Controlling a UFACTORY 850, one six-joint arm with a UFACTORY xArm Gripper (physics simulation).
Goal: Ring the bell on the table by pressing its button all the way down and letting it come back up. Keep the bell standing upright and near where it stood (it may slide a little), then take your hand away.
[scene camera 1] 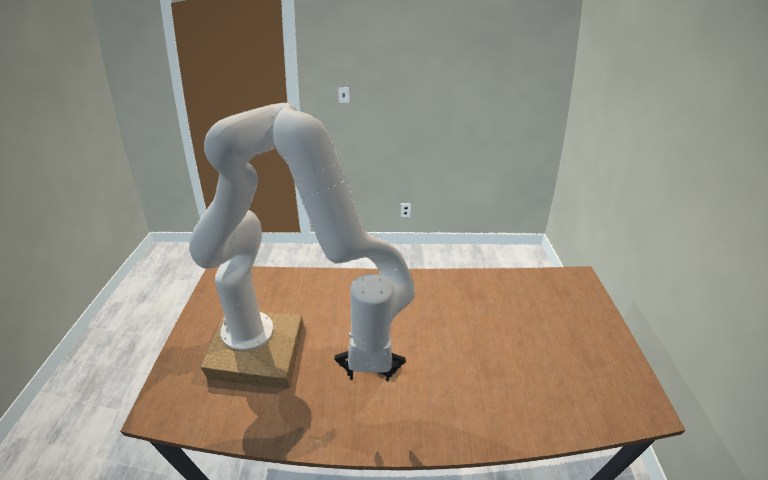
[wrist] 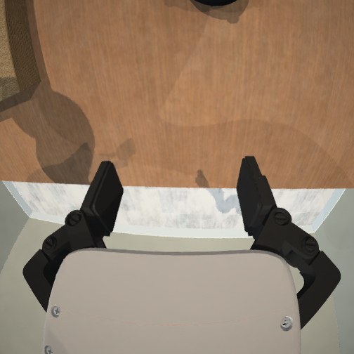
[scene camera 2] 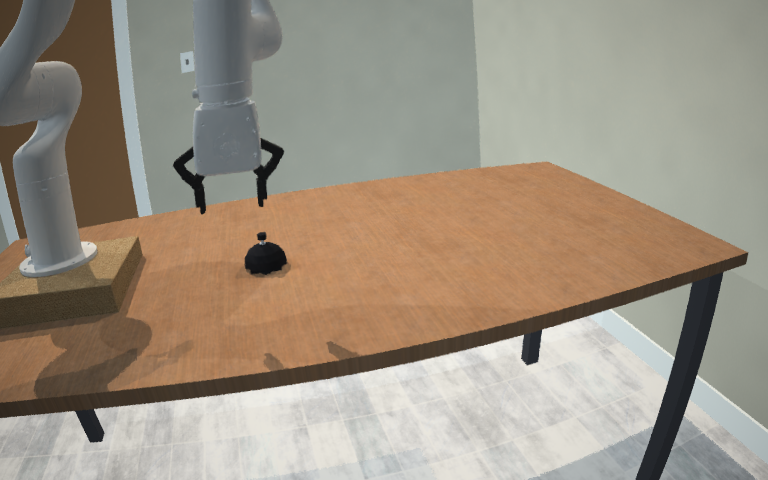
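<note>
The black domed bell [scene camera 2: 265, 258] stands upright on the table, with its small black button [scene camera 2: 261, 235] up on a short silver stem. In the wrist view a dark edge of the bell [wrist: 215, 2] shows at the top border. In scene camera 1 the bell is hidden behind the arm's wrist and gripper. My gripper [scene camera 1: 369, 378] [scene camera 2: 231, 209] [wrist: 177, 173] points down with its fingers wide open and nothing between them. Its fingertips are above the height of the button; in scene camera 2 the button appears below the right fingertip. They do not touch the bell.
The wooden table [scene camera 1: 509, 362] [scene camera 2: 453, 243] [wrist: 150, 60] carries the arm's base on a tan block [scene camera 1: 249, 365] [scene camera 2: 62, 302] [wrist: 17, 55], left of the gripper. The table's front edge runs across the wrist view. Shadows of the arm and fingers fall near that edge.
</note>
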